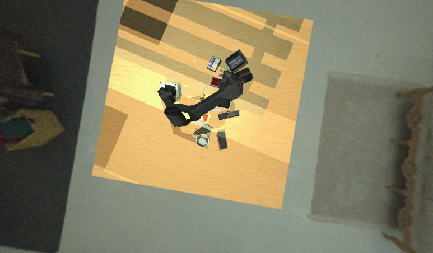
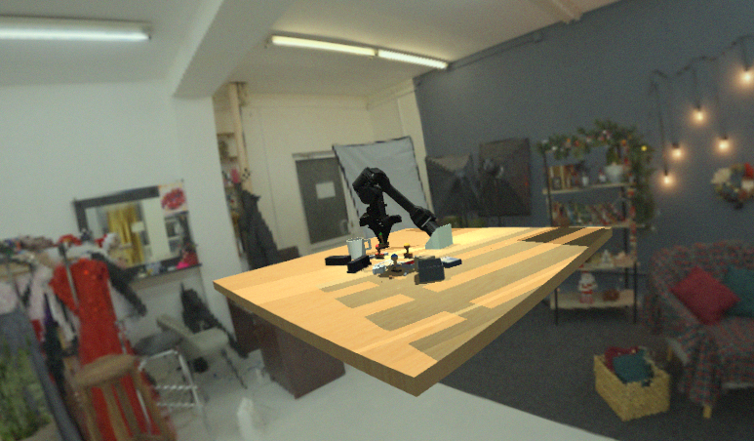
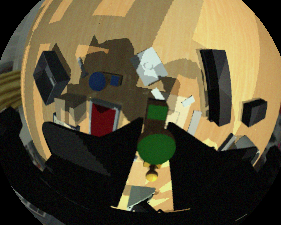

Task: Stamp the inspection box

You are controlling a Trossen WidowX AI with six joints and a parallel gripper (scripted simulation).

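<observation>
The red ink pad is 70 mm behind my gripper tip, 90 mm to the left of it and 90 mm below it. The rest, counted from my gripper tip: blue-knobbed stamp 20 mm ahead, 80 mm to the left, 80 mm below; white card 40 mm behind, 30 mm to the right, 100 mm below; green-knobbed PASS stamp right at my gripper tip.
</observation>
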